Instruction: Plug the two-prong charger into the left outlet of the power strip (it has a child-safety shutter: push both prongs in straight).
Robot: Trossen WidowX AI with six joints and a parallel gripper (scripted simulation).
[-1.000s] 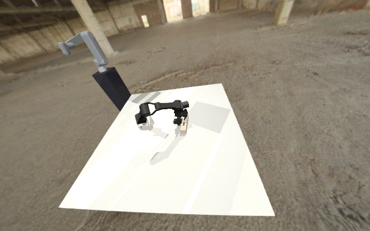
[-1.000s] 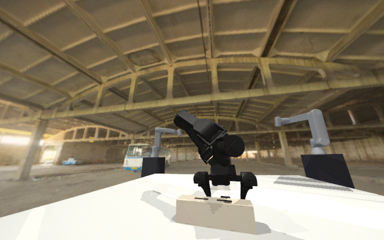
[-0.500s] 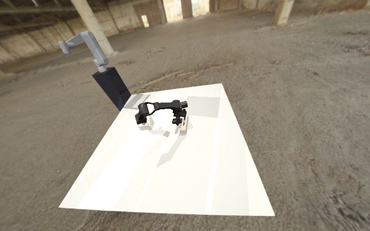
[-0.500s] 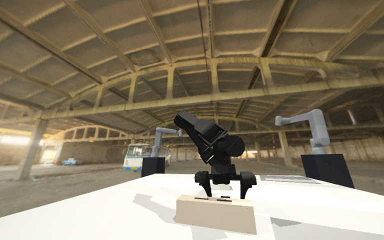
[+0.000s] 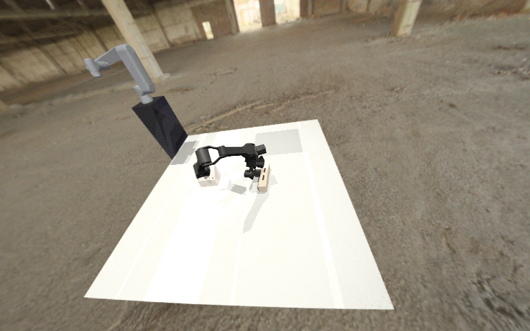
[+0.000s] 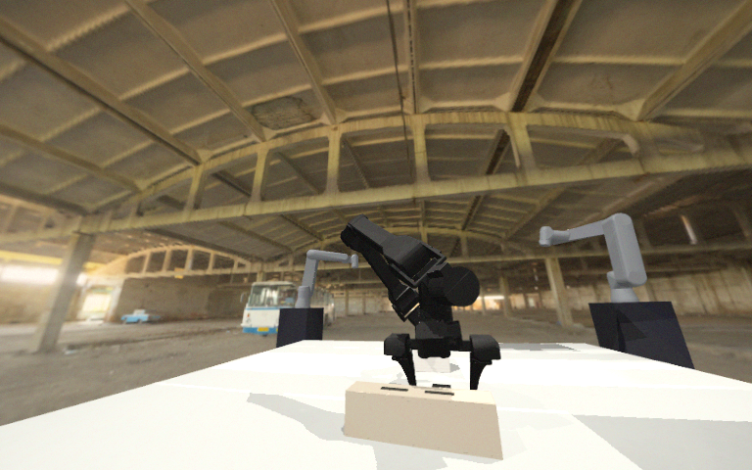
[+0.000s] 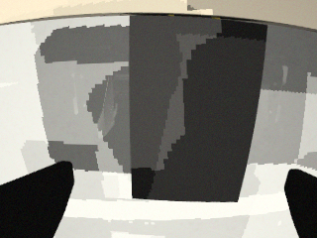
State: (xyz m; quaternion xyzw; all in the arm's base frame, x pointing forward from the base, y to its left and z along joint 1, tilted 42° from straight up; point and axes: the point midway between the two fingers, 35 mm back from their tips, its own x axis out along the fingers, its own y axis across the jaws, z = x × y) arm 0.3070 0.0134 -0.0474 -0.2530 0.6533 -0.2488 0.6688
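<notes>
My gripper tip is now 5 cm short of the two-prong charger and 1 cm below it.
</notes>
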